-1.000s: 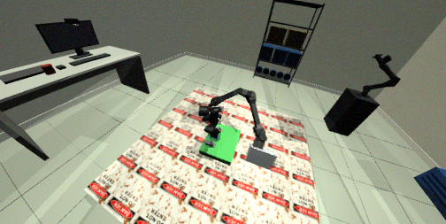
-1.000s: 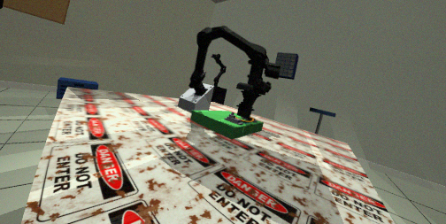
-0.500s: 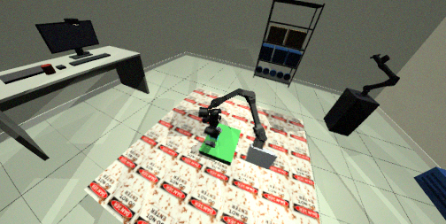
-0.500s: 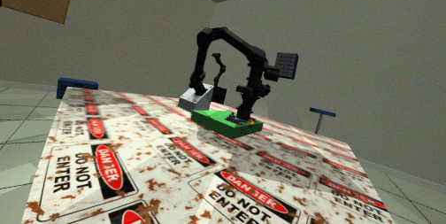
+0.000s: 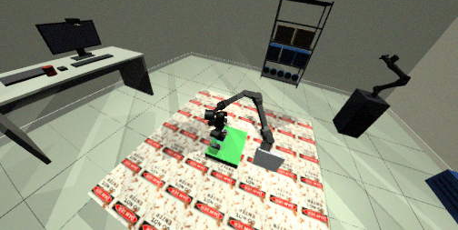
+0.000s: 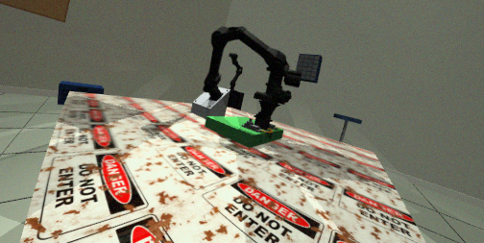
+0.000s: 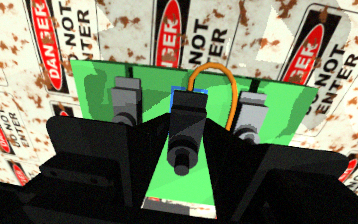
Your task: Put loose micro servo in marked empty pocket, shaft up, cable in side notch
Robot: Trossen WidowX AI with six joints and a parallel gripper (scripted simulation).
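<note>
My gripper tip is 120 mm past the green deck and 70 mm above it.
</note>
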